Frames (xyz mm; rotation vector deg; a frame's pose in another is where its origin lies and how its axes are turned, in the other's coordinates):
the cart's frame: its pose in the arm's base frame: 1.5 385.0 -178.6 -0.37 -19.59 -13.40
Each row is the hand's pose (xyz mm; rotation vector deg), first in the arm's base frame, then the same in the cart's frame.
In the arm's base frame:
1: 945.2 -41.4 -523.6 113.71 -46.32 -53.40
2: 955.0 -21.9 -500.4 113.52 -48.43 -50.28
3: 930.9 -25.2 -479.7 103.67 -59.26 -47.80
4: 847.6 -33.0 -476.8 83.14 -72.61 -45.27
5: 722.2 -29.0 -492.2 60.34 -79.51 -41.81
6: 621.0 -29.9 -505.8 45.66 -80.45 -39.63
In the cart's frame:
1: 845.4 -210.9 -657.4 103.65 -21.43 -62.60
2: 857.7 -188.9 -637.9 104.23 -23.35 -59.58
3: 843.3 -196.9 -610.6 96.18 -33.81 -54.96
4: 769.8 -223.4 -580.6 78.47 -47.09 -48.17
5: 649.0 -248.7 -553.3 58.48 -54.62 -40.29
6: 552.0 -273.1 -532.6 45.32 -56.33 -35.34

